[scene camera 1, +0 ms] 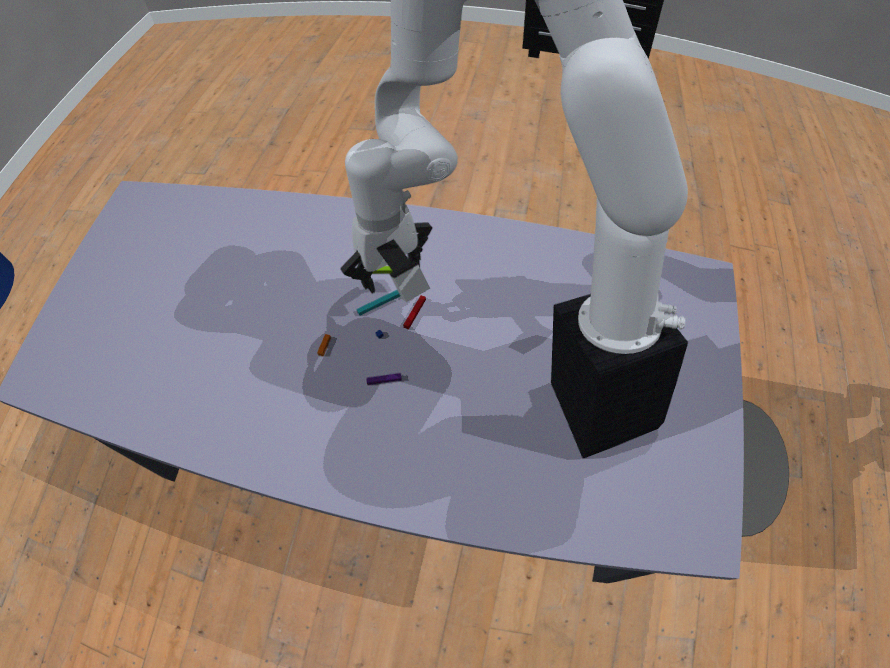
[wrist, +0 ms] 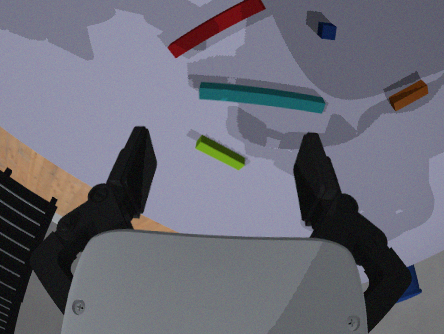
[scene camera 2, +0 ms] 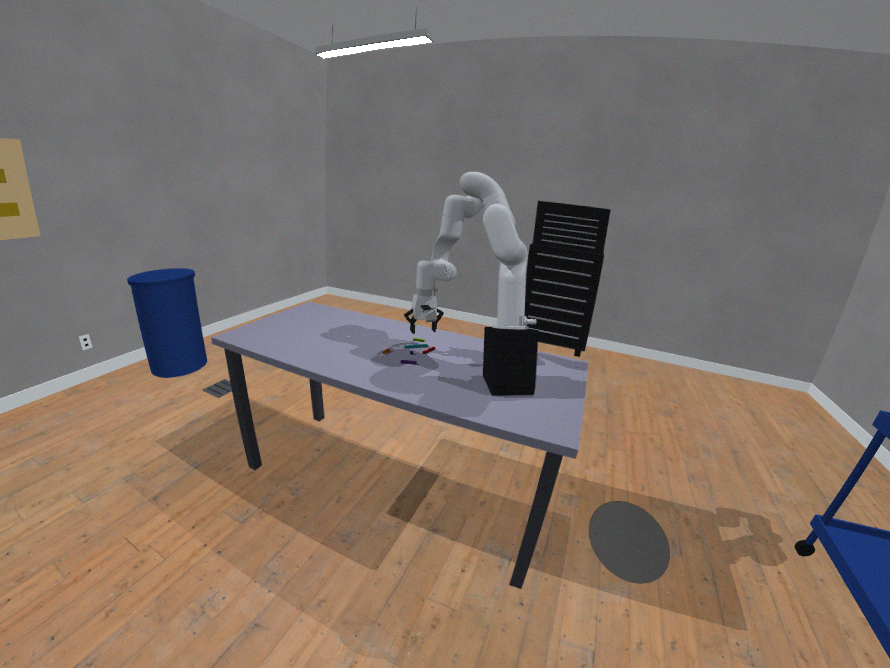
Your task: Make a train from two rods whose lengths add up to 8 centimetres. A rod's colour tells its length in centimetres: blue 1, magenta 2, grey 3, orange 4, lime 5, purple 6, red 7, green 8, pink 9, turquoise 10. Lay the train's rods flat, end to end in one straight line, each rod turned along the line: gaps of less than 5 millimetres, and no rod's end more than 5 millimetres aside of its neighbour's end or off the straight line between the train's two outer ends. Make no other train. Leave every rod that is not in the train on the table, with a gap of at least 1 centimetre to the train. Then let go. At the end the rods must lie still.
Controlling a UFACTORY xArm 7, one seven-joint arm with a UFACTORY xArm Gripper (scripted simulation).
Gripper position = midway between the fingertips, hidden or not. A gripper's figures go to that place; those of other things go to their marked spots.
Labels:
My gripper (wrist: 225, 147) is 0.13 m from the lens. A turquoise rod (wrist: 208, 91): 0.18 m from the lens. A lime rod (wrist: 203, 144): 0.21 m from the lens. The marked spots on the lime rod and the turquoise rod are 0.05 m apart.

